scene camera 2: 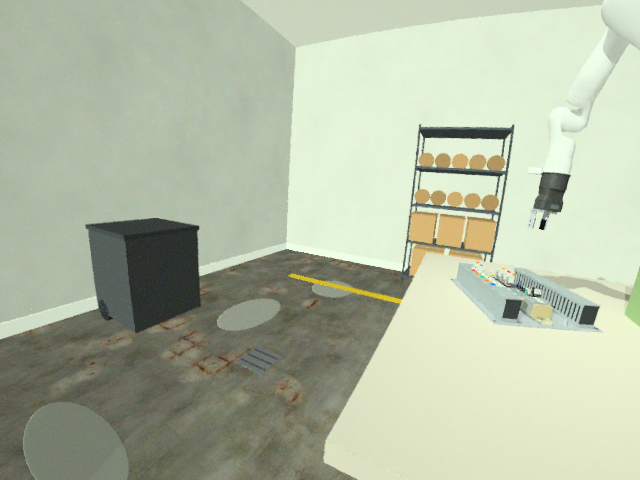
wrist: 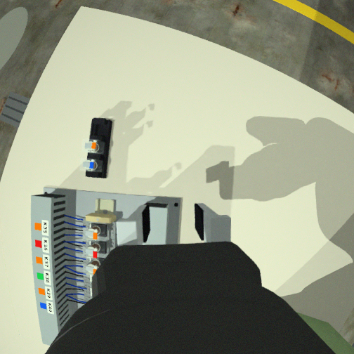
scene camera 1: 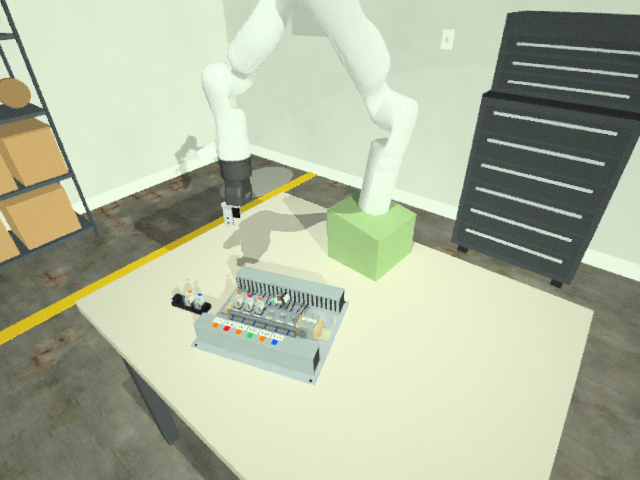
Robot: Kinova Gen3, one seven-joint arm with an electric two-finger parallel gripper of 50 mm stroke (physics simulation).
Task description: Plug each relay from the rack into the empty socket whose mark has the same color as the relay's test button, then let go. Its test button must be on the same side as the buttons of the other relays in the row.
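Where they show: gripper, fingertip midpoint: (scene camera 2: 536,228) (scene camera 1: 233,221); arm's base, link origin: (scene camera 1: 373,205).
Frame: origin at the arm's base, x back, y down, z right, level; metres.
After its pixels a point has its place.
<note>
My gripper (scene camera 1: 232,215) @(z 0.277, x -0.308, y -0.038 m) (scene camera 2: 537,223) @(z 0.277, x -0.308, y -0.038 m) (wrist: 172,216) is open and empty, high above the table behind the panel. The black rack (scene camera 1: 205,308) @(z 0.277, x -0.465, y 0.144 m) (wrist: 101,129) holds an orange-button relay (scene camera 1: 189,299) @(z 0.319, x -0.474, y 0.123 m) (wrist: 94,146) and a blue-button relay (scene camera 1: 199,301) @(z 0.287, x -0.470, y 0.119 m) (wrist: 91,165). Three relays (scene camera 1: 238,301) @(z 0.182, x -0.437, y 0.101 m) (scene camera 1: 249,303) @(z 0.152, x -0.431, y 0.099 m) (scene camera 1: 260,305) @(z 0.121, x -0.427, y 0.096 m) with orange, red and orange buttons sit in the row. A green-button relay (scene camera 1: 282,298) @(z 0.100, x -0.363, y 0.117 m) lies tipped between the row and the rear duct; my gripper's body hides it in the wrist view. Empty sockets (scene camera 1: 281,317) @(z 0.074, x -0.409, y 0.131 m) face the green mark (wrist: 40,276), orange mark (wrist: 42,291) and blue mark (wrist: 43,305).
The slotted rear duct (scene camera 1: 292,281) @(z 0.100, x -0.312, y 0.098 m) and front duct (scene camera 1: 258,347) @(z 0.059, x -0.523, y 0.113 m) stand along both sides of the row. A tan end block (scene camera 1: 308,325) @(z -0.006, x -0.414, y 0.116 m) stands at the row's right end. The green arm base (scene camera 1: 370,237) @(z -0.046, x -0.135, y 0.020 m) is behind the panel. The rack stands left of the panel.
</note>
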